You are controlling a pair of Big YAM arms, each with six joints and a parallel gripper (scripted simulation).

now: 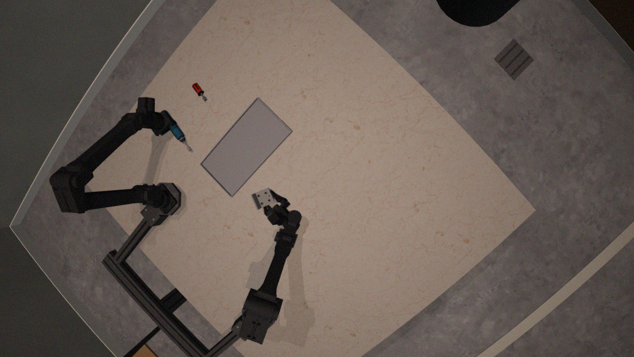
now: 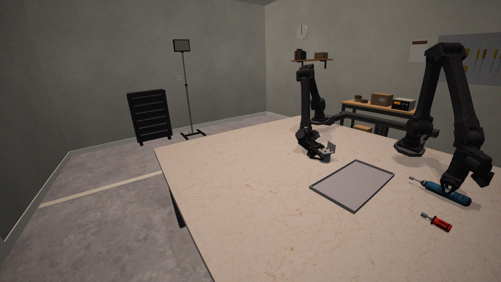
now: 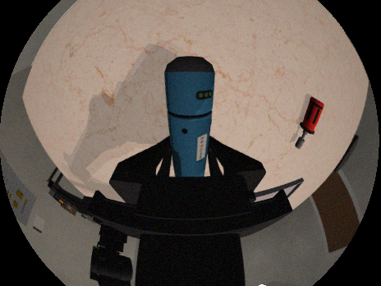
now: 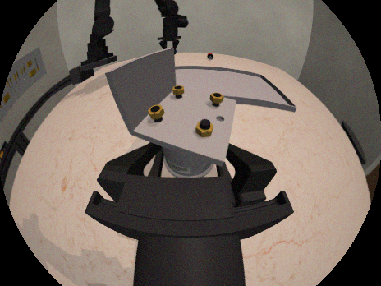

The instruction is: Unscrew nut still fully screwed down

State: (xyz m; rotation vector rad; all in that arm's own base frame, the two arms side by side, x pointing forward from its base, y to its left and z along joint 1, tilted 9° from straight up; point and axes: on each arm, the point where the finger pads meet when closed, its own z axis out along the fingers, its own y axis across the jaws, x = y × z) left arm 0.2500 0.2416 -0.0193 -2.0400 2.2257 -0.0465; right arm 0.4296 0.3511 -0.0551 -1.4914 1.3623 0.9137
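Right now the joint module is 10 mm above my right hand. Also, from my right hand: flat grey tray (240 mm to the left, 50 mm ahead, 20 mm below); red-handled screwdriver (580 mm to the left, 50 mm ahead, 10 mm below); grey bracket (50 mm above).
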